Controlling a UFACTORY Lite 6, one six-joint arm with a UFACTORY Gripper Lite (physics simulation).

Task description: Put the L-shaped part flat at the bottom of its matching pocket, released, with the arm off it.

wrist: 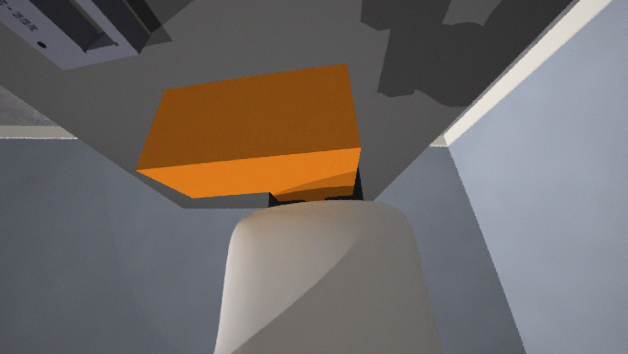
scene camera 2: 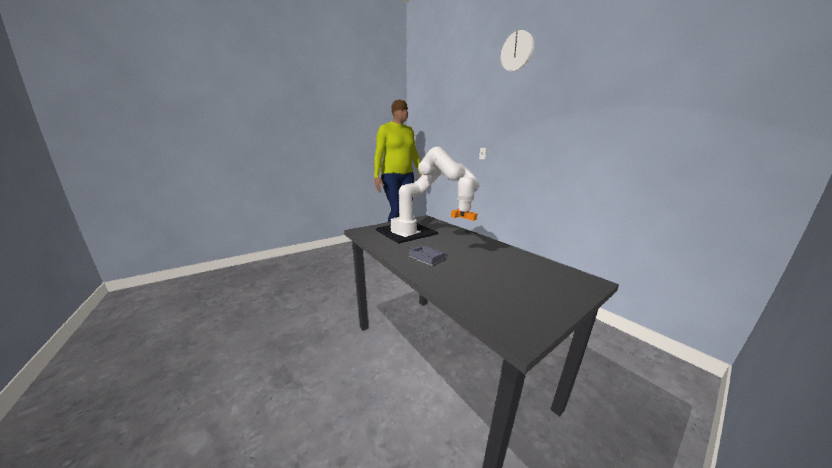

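Pixels of known places: hand, tool point: [wrist: 316,185] [scene camera 2: 464,213]; arm's base, link origin: [scene camera 2: 406,232].
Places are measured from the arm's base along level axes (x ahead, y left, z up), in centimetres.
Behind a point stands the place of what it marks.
The orange L-shaped part [scene camera 2: 470,215] {x 41.6, y 3.0, z 17.7 cm} [wrist: 255,117] {x 32.5, y 3.1, z 17.5 cm} is held in the air, well above the table. My gripper [scene camera 2: 463,213] is shut on it; in the wrist view its dark fingers show in small part behind the part, beyond the white housing. The grey-violet pocket block [scene camera 2: 427,254] {x 34.4, y -19.2, z 2.1 cm} [wrist: 67,52] {x 37.1, y -18.5, z 2.0 cm} lies on the table, apart from the part and lower than it. In the wrist view a piece of the block shows at the upper left, with a recess and lettering. I cannot tell which pocket matches the part.
The dark table [scene camera 2: 512,291] {x 73.8, y -15.9, z -1.6 cm} [wrist: 215,45] {x 40.5, y -6.2, z -1.6 cm} carries the black base plate [scene camera 2: 427,233] {x 10.6, y 7.4, z -0.1 cm} under the white arm [scene camera 2: 405,203] {x 2.8, y -3.0, z 18.3 cm}. A person in a yellow top [scene camera 2: 397,148] stands behind the arm's base. The arm's shadow [wrist: 425,55] {x 44.4, y 17.9, z -1.6 cm} falls on the table.
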